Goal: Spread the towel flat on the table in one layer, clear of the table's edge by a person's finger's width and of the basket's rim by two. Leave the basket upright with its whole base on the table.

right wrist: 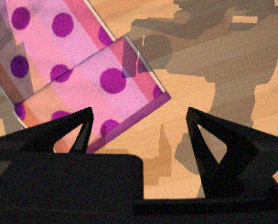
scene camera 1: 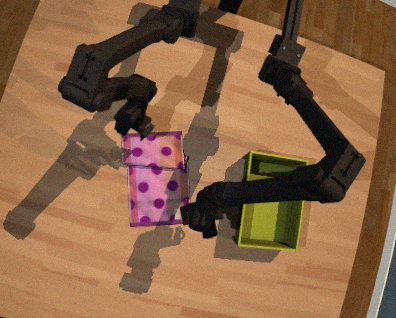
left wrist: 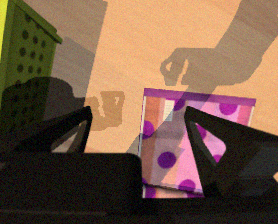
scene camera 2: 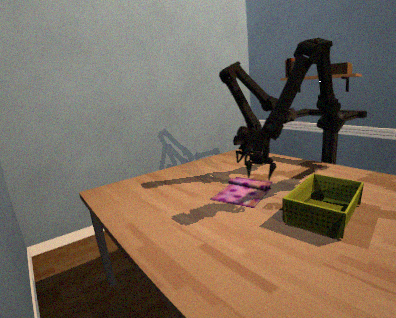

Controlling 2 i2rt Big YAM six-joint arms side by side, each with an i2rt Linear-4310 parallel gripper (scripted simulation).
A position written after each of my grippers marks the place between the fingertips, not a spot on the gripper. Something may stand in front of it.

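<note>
You'd see both of my grippers here: my left gripper (left wrist: 138, 111), and my right gripper (right wrist: 139, 112) as well.
</note>
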